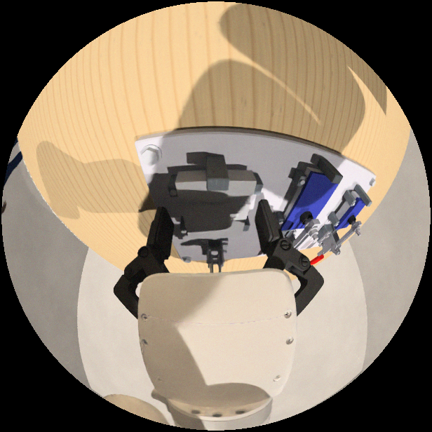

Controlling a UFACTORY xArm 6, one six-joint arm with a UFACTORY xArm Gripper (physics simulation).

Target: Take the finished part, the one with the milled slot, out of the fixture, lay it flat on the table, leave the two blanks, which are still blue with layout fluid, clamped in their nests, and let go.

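Observation:
The finished part (192, 181) is pale grey and sits in the left nest of the fixture plate (275, 145), mostly in shadow; a dark line runs across it. A dark grey block (217, 172) overlaps its far edge. Two blue blanks, a larger one (314, 192) and a smaller one (356, 207), sit in nests to the right, each with a dark clamp tip on it. My gripper (212, 212) is open and empty. Its fingers show on the left and right of the finished part's near portion; their height above the plate is hard to tell.
A toggle clamp (215, 256) stands at the near side of the left nest, partly hidden by the gripper body. A red clamp handle (317, 260) sticks out near the right finger linkage. A hex bolt (150, 154) is at the plate's far left corner. Wooden table (100, 115) surrounds the plate.

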